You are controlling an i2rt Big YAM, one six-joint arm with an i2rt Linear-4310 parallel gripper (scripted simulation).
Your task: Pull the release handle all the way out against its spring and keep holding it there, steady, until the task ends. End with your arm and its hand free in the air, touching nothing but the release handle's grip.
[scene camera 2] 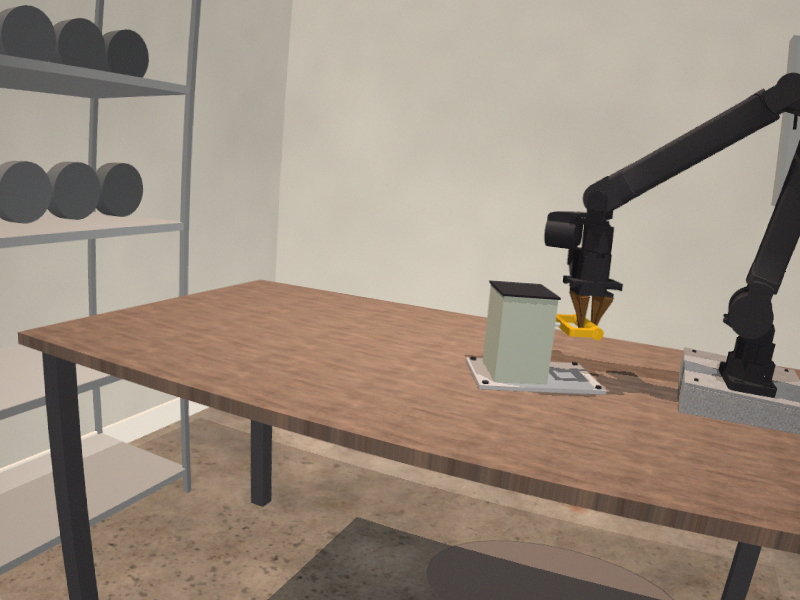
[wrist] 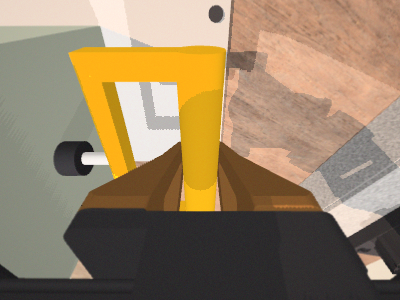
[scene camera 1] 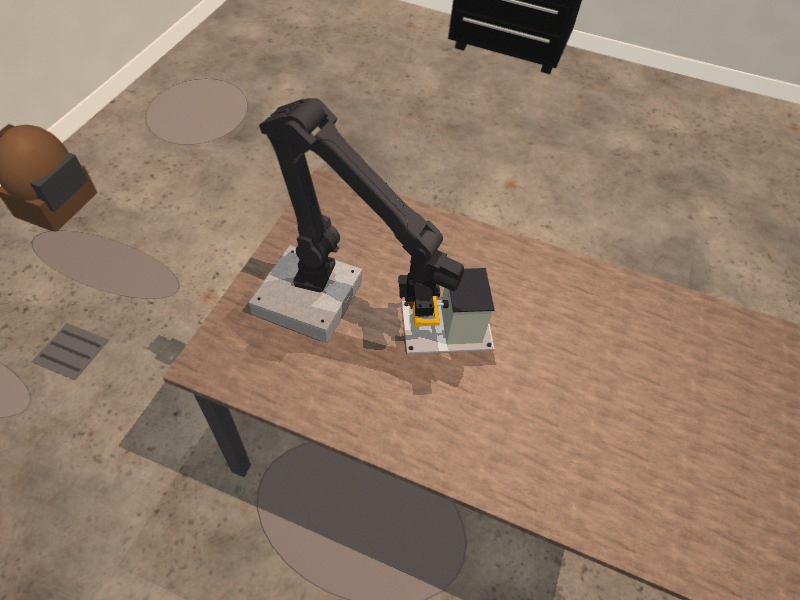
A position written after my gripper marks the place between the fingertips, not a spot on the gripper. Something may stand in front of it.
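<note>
My gripper (scene camera 2: 586, 330), visible in wrist view too (wrist: 200, 149). White baseplate (wrist: 118, 30).
</note>
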